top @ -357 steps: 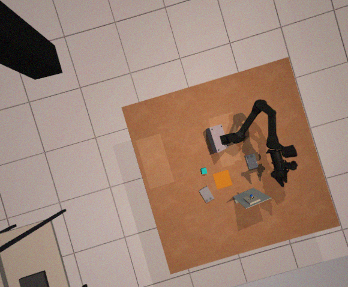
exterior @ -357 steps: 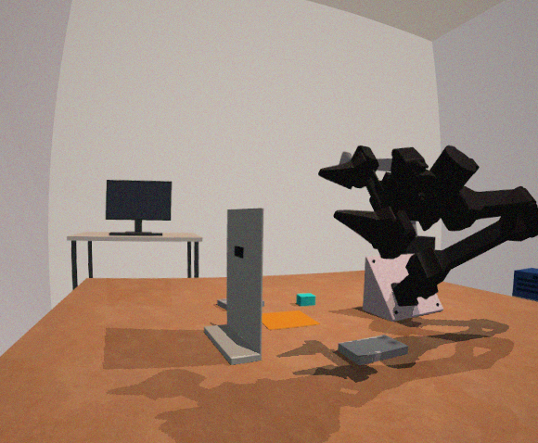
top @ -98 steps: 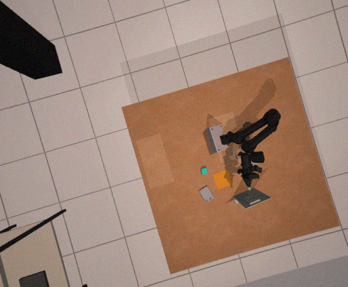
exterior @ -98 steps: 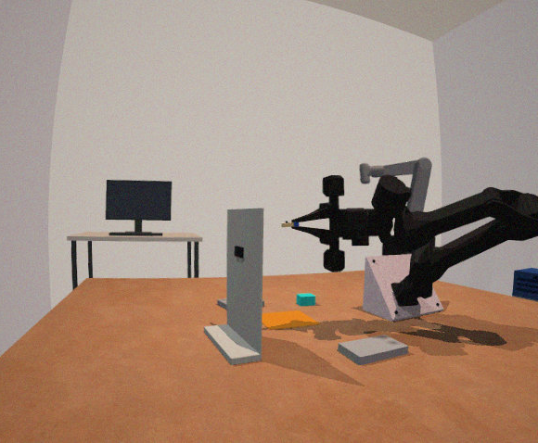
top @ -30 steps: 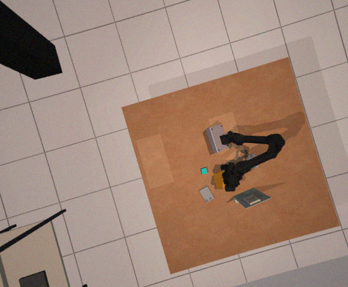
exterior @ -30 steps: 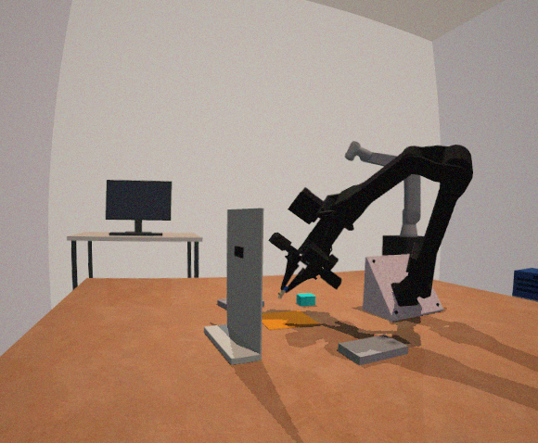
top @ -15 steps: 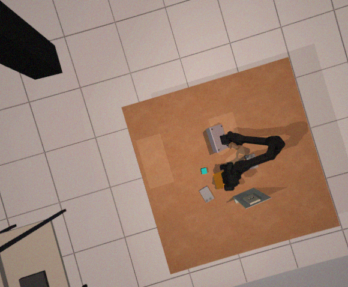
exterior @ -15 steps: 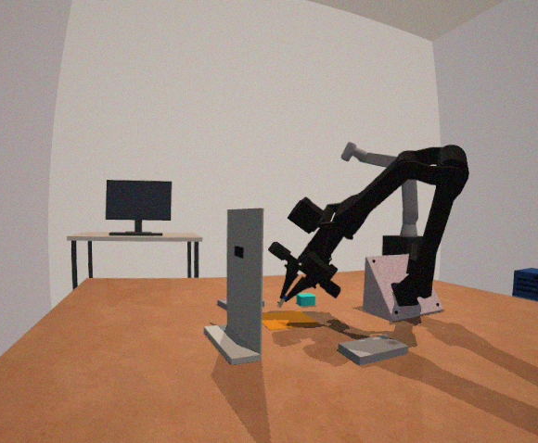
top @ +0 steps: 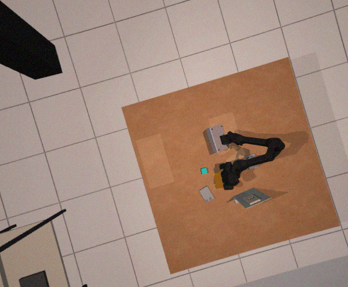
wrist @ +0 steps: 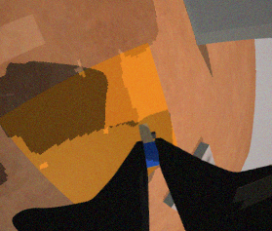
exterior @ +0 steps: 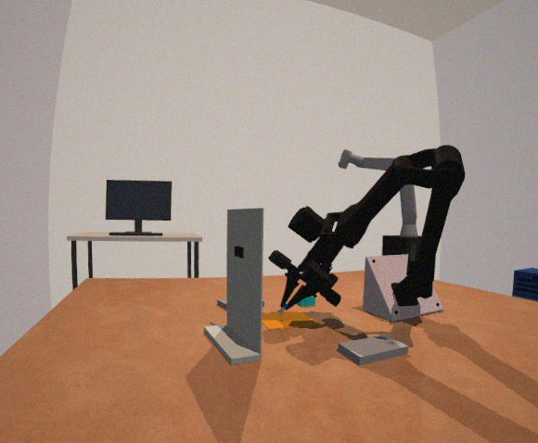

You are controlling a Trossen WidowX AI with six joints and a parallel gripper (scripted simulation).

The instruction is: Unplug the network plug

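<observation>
Right now my gripper tip is 10 mm past the orange marked square and 30 mm above it. From my gripper tip the other things lie so: cyan cube 110 mm behind, 120 mm to the right, 20 mm below; then upright grey panel 130 mm ahead, 120 mm to the left, 80 mm above; then network plug right at my gripper tip.
</observation>
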